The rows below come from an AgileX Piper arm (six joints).
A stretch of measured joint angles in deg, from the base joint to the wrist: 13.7, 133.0, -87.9, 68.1, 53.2, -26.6; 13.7, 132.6, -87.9, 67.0, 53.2, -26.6; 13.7, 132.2, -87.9, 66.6, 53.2, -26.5; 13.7, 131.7, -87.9, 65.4, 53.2, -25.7; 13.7, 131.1, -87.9, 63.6, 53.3, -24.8; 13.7, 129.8, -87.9, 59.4, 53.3, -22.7; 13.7, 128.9, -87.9, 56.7, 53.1, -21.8; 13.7, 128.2, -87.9, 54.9, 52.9, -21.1; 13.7, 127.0, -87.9, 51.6, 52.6, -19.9
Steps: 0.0, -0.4, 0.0, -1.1, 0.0, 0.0; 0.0, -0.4, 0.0, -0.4, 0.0, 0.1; 0.0, -0.5, 0.0, -1.2, 0.0, 0.8; 0.0, -0.6, 0.0, -1.8, 0.1, 0.9; 0.0, -1.3, 0.0, -4.2, 0.0, 2.1; 0.0, -0.9, 0.0, -2.7, -0.2, 0.9; 0.0, -0.7, 0.0, -1.8, -0.2, 0.7; 0.0, -1.2, 0.0, -3.3, -0.3, 1.2
